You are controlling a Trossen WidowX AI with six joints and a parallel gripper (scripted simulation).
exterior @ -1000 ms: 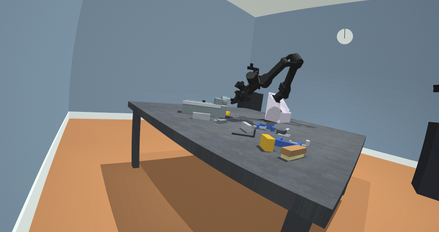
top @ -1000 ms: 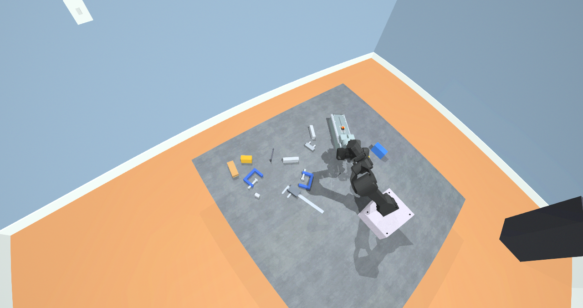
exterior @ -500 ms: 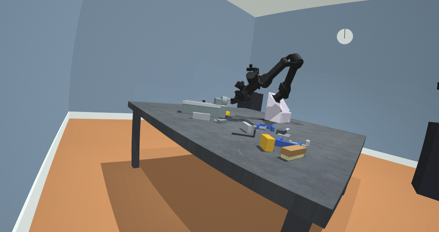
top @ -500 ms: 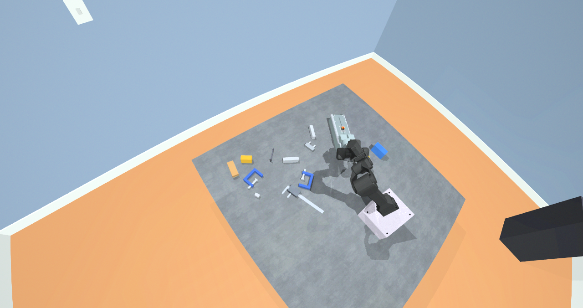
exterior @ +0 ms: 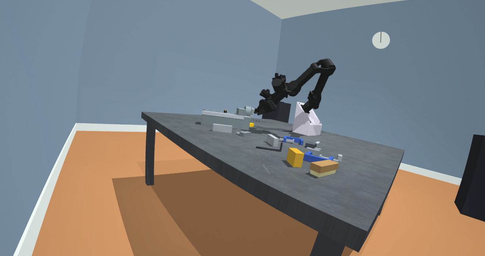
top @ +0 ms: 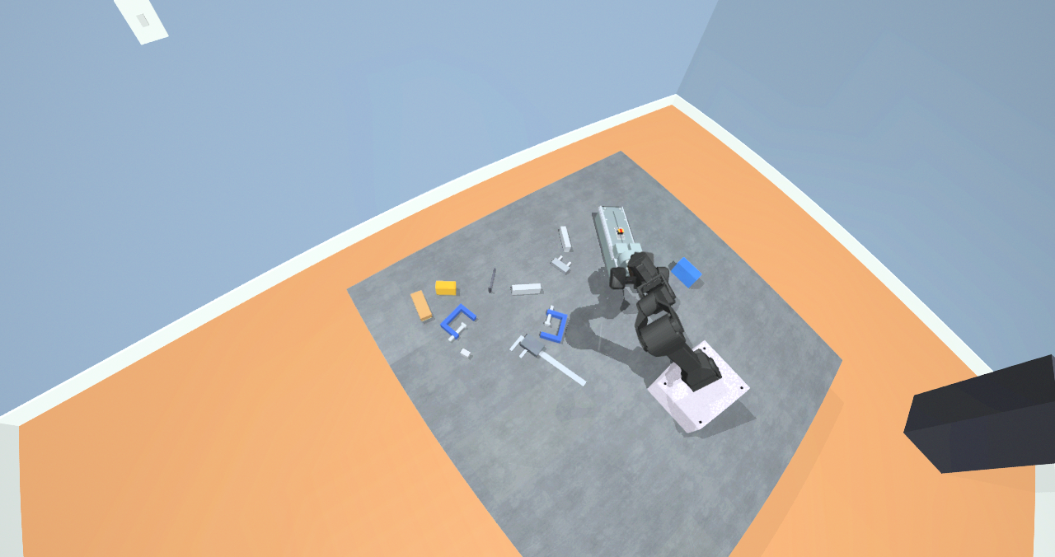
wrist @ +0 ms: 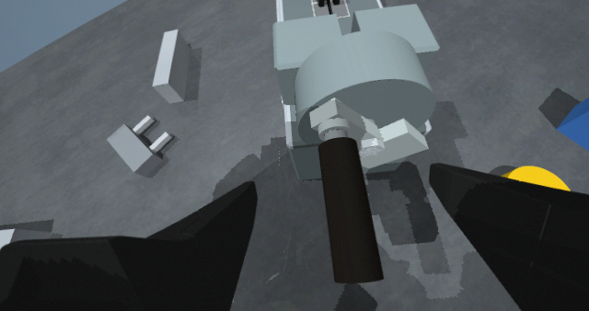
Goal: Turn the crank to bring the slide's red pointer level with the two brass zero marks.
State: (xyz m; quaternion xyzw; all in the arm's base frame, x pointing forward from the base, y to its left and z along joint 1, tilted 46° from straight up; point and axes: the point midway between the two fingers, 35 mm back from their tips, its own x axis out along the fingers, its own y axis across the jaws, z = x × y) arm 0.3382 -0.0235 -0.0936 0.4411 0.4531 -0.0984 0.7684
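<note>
Right now the dark handle is 20 mm above my gripper tip, 10 mm to the left of it and 10 mm behind it. The rest, counted from my gripper tip: red pointer: 130 mm ahead, 110 mm to the right, 10 mm below; yellow round piece: 130 mm to the right, 90 mm behind, 80 mm below; pronged grey block: 180 mm ahead, 110 mm to the left, 80 mm below.
</note>
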